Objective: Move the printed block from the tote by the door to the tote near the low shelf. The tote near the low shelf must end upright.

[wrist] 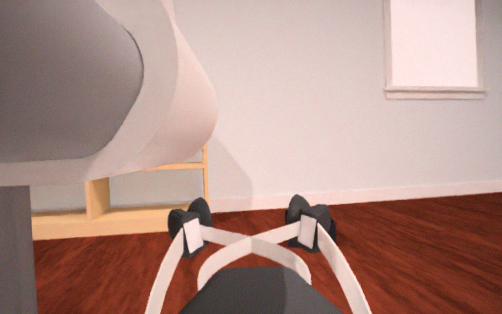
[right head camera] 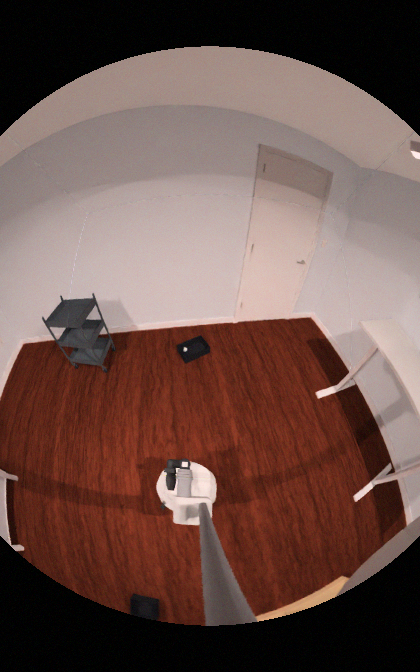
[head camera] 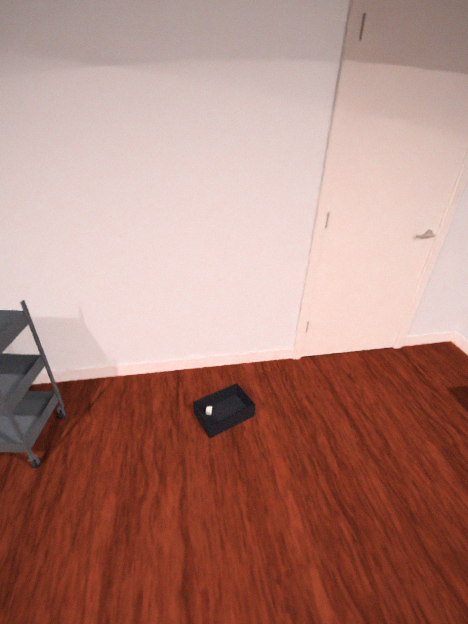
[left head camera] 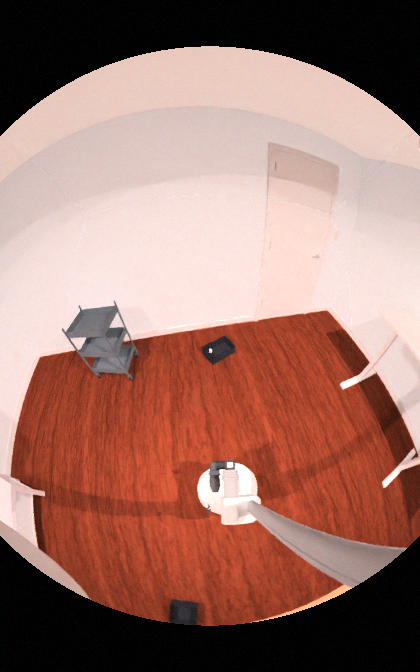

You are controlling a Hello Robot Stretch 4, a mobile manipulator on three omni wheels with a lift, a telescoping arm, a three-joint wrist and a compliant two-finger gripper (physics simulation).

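Places are measured from the robot's base along level axes (x ahead, y left, z up), in centimetres.
Pixels of known places: gripper, between the fingertips: point(wrist: 249, 215).
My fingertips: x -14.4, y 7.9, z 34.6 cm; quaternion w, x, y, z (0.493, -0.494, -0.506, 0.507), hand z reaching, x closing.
Behind a point stands the place of what it marks.
A small white block point(head camera: 208, 410) {x 136.7, y 10.6, z 0.5 cm} point(left head camera: 210, 350) point(right head camera: 185, 349) lies in the left part of the black tote by the door point(head camera: 231, 422) {x 127.4, y -3.0, z 1.9 cm} point(left head camera: 216, 357) point(right head camera: 195, 355), which stands upright on the floor. Another black tote, near the low shelf, shows at the bottom edge of the left head view point(left head camera: 183, 612) and of the right head view point(right head camera: 145, 607). My gripper point(wrist: 249, 215) {x -14.4, y 7.9, z 34.6 cm} is open and empty in the wrist view, far from both totes. In the wrist view a small dark part shows behind its right fingertip; I cannot tell what it is.
A grey three-tier cart point(head camera: 35, 342) {x 132.0, y 94.3, z 52.5 cm} point(left head camera: 129, 337) point(right head camera: 104, 326) stands left of the door tote. A door point(head camera: 372, 201) {x 194.3, y -79.2, z 109.5 cm} is at the right. A white table point(right head camera: 395, 345) stands along the right wall. The low wooden shelf point(wrist: 100, 226) {x -147.0, y -70.4, z 2.2 cm} stands against a wall.
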